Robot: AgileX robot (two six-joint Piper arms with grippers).
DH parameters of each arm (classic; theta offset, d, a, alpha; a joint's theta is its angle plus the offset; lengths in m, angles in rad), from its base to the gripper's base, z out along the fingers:
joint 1: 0 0.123 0 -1.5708
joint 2: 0.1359 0 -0.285 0
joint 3: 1.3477 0 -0.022 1.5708
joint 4: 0 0.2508 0 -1.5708
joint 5: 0 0 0.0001 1.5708
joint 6: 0 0.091 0 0
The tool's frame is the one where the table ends.
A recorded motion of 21 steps. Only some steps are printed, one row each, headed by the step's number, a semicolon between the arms.
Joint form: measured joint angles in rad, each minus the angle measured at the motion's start. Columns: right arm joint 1, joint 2, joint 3, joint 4, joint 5, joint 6; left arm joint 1, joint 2, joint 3, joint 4, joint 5, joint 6.
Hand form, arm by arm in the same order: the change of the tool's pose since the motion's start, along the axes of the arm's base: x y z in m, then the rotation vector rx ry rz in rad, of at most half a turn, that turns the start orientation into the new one. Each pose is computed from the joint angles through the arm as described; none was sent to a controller.
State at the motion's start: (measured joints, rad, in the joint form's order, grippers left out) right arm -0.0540 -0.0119 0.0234 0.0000 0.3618 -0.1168; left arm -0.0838 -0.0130 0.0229 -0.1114 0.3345 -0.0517
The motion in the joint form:
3: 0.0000 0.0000 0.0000 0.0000 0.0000 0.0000; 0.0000 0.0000 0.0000 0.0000 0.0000 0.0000
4: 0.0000 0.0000 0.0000 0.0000 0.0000 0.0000; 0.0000 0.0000 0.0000 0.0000 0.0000 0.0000
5: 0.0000 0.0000 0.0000 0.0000 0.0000 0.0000; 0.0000 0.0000 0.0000 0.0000 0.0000 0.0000
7: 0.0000 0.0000 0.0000 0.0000 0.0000 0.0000; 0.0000 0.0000 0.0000 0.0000 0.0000 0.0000
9: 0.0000 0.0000 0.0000 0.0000 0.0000 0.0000; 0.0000 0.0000 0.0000 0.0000 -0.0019 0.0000
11: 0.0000 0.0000 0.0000 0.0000 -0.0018 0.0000; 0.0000 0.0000 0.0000 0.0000 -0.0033 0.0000
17: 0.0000 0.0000 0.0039 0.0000 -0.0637 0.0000; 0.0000 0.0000 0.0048 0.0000 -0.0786 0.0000
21: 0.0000 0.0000 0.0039 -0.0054 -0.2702 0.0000; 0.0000 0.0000 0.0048 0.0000 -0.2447 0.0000
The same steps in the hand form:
3: 0.0000 0.0000 0.0000 0.0000 0.0000 0.0000; 0.0000 0.0000 0.0000 0.0000 0.0000 0.0000
4: 0.0000 0.0000 0.0000 0.0000 0.0000 0.0000; 0.0000 0.0000 0.0000 0.0000 0.0000 0.0000
5: 0.0000 0.0000 0.0000 0.0000 0.0000 0.0000; 0.0000 0.0000 0.0000 0.0000 0.0000 0.0000
7: 0.0000 0.0000 0.0000 0.0000 0.0000 0.0000; 0.0000 0.0000 0.0000 0.0000 0.0000 0.0000
9: 0.0000 0.0000 0.0000 0.0000 0.0000 0.0000; 0.0000 0.0000 0.0002 -0.0002 -0.0019 0.0002
11: 0.0000 0.0000 0.0002 -0.0001 -0.0018 0.0000; 0.0001 0.0000 0.0003 -0.0003 -0.0033 0.0004
17: 0.0015 -0.0001 0.0043 -0.0032 -0.0597 0.0000; 0.0017 0.0006 0.0053 -0.0068 -0.0730 0.0087
21: 0.0039 -0.0003 0.0229 -0.0198 -0.2656 0.0003; 0.0034 0.0021 0.0202 -0.0220 -0.2374 0.0271

